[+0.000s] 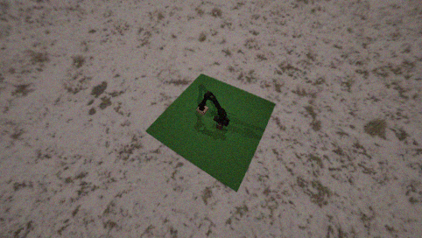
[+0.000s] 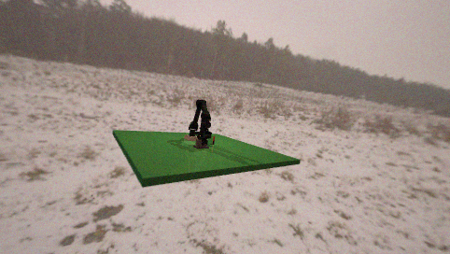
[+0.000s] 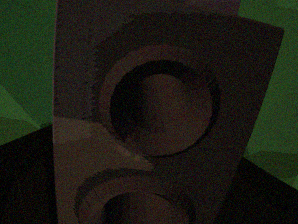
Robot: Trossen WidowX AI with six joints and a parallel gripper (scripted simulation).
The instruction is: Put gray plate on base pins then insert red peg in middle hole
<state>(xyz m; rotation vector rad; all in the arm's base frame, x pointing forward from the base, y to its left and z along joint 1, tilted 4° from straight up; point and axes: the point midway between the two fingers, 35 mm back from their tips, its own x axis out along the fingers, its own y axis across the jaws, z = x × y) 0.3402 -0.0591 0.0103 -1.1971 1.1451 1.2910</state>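
Right now my gripper tip is 3 cm below the gray plate. From my gripper tip the other things lie so: red peg (12 cm behind, 19 cm to the left, 2 cm above); base (2 cm below).
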